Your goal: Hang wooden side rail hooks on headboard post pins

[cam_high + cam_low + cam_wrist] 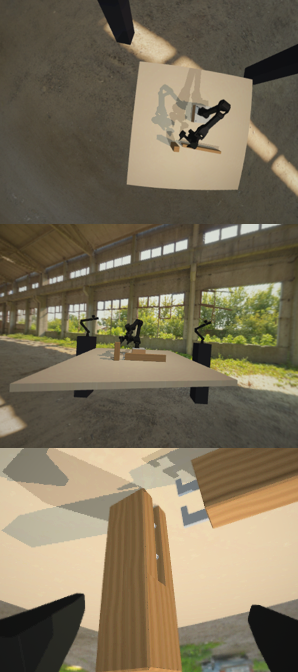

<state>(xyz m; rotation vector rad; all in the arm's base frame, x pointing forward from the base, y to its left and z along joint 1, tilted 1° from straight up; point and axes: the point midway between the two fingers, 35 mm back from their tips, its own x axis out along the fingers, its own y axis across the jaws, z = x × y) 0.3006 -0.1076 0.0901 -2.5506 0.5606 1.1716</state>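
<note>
Right now the headboard post is 60 mm ahead of my gripper tip, 50 mm to the right of it and 70 mm below it.
</note>
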